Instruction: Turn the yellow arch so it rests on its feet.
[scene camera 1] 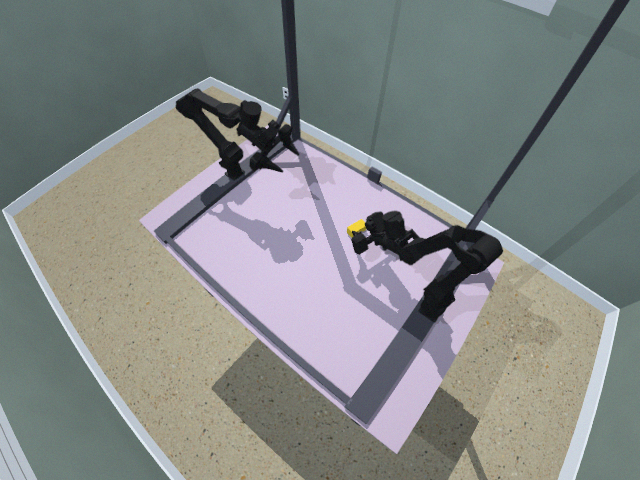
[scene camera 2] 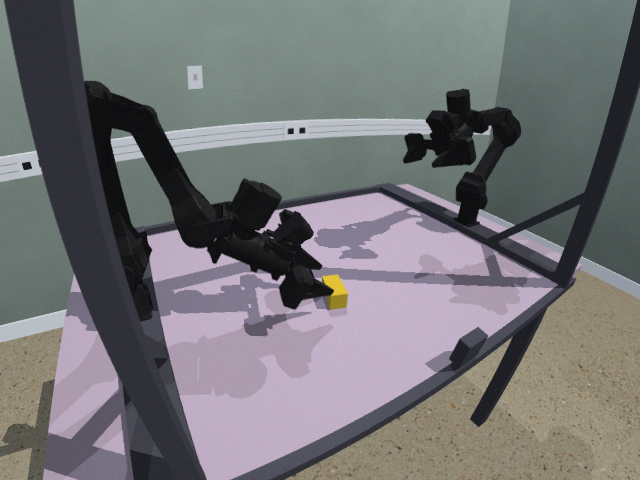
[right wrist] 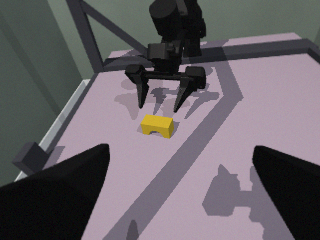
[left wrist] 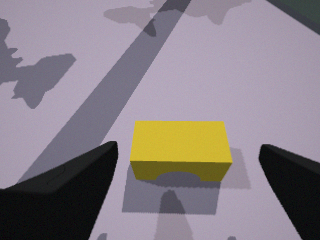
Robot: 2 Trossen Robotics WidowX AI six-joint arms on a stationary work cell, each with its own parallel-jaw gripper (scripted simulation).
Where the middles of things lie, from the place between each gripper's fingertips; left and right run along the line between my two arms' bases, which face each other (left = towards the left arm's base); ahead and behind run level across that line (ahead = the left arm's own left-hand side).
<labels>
The yellow arch (left wrist: 200,147) lies 1 cm behind my left hand, 5 cm to the right of it and 5 cm below it.
The yellow arch lies 70 mm behind my right hand (scene camera 2: 417,163), 280 mm to the left of it and 230 mm below it.
</labels>
